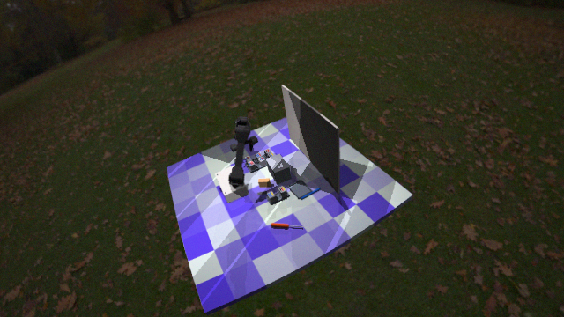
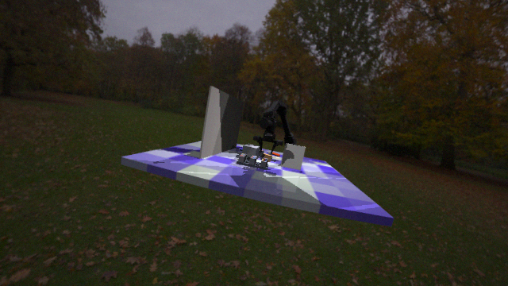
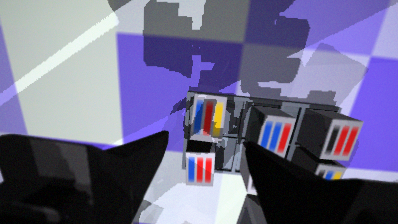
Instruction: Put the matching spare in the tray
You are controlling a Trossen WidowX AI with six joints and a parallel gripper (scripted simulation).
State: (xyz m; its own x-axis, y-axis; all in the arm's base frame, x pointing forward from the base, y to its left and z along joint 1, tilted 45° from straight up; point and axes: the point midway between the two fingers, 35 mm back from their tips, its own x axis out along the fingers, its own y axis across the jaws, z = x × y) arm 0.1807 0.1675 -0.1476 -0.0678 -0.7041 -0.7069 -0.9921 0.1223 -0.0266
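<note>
The grey spare is 50 mm below my gripper tip. From my gripper tip the other things lie so: brown block (260 mm to the right, 70 mm below, 20 mm behind); tall grey panel (340 mm ahead, 270 mm to the right, 130 mm above); grey boxy unit (220 mm to the right, 110 mm ahead, 50 mm below).
</note>
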